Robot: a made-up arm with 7 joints.
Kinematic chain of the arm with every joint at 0, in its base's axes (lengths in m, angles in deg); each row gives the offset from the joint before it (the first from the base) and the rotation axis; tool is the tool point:
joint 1: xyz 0 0.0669 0 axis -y
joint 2: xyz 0 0.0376 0 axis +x
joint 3: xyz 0 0 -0.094 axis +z
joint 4: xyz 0 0 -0.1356 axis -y
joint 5: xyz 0 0 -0.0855 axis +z
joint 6: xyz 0 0 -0.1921 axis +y
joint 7: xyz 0 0 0 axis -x
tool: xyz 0 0 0
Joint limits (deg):
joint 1: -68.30..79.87
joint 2: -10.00..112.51
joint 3: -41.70..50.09
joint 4: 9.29..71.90
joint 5: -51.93..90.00
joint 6: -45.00..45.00
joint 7: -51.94..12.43
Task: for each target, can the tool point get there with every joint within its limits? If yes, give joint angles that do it. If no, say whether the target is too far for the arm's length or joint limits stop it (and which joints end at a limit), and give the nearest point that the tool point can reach.
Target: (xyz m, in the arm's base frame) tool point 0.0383 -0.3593 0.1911
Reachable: no: joint limits stop it (at a limit: joint 1, joint 2, joint 3, joint 4) | nearest point 0.3108 -0.1232 0.1446 | short by 0.364 m
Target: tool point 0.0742 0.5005 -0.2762
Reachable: yes | joints -13.82 63.00 -17.47 31.41 -36.65 7.47 -15.53
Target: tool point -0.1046 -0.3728 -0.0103
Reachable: no: joint limits stop it (at a limit: joint 1, joint 2, joint 3, joint 4) | nearest point -0.1878 -0.1232 -0.2868 | short by 0.382 m
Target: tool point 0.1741 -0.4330 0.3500
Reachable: no: too far | nearest point 0.3108 -0.1232 0.1446 | short by 0.396 m
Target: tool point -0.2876 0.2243 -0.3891
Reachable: yes | joints -47.52 18.91 -23.63 21.38 17.05 35.97 -41.18
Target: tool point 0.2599 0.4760 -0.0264
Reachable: yes | joints 44.57 41.22 41.39 53.14 2.84 11.84 -35.65
